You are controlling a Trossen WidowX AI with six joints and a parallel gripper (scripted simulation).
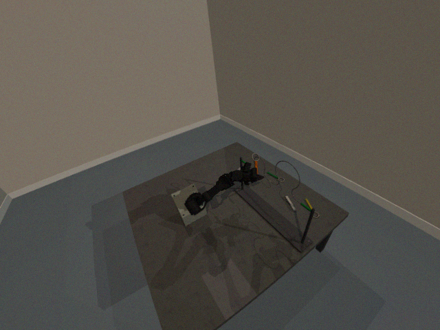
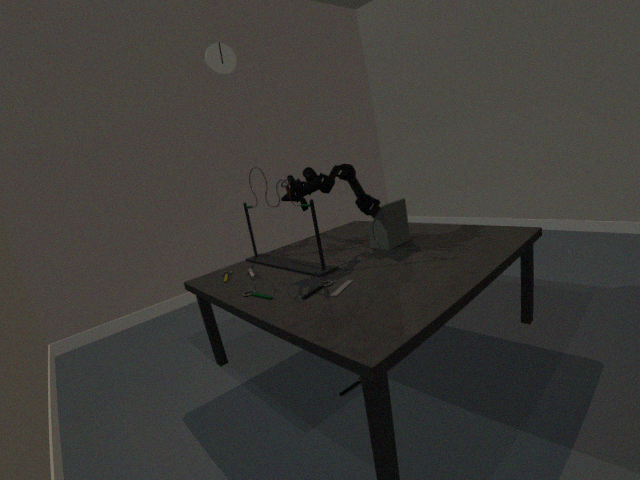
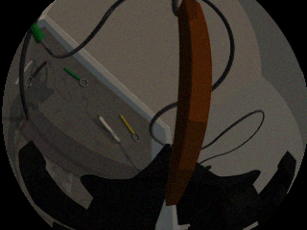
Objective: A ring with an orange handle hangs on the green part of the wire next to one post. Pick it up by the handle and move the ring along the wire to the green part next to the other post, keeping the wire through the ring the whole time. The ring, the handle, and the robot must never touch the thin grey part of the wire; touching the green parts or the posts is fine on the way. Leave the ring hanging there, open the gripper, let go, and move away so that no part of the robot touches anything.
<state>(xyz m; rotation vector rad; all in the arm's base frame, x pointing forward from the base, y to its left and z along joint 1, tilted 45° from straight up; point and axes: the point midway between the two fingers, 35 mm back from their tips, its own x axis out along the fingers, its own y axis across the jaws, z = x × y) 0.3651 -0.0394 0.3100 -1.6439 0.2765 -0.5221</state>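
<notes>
Now: gripper tip 8 cm to the right of the ring with orange handle and 6 cm below it. From my gripper tip the other things lie so: green-handled ring 34 cm ahead, 32 cm below, 19 cm to the left; then black-handled ring 39 cm to the left, 32 cm below, 17 cm ahead; then white piece 32 cm below, 21 cm ahead, 7 cm to the right.
</notes>
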